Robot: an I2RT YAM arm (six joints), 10 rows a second.
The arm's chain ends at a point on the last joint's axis. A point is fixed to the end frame.
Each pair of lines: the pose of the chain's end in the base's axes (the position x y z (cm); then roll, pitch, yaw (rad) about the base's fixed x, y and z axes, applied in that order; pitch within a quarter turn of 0, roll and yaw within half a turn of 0), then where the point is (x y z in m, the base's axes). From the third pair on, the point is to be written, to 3 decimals.
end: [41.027 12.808 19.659 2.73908 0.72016 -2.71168]
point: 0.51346 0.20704 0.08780
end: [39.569 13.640 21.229 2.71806 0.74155 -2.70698]
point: 0.49874 0.21978 0.10671
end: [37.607 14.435 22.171 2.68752 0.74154 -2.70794]
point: 0.476 0.232 0.117
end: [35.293 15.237 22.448 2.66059 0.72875 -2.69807]
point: 0.449 0.244 0.119
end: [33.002 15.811 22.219 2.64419 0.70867 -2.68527]
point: 0.421 0.252 0.115
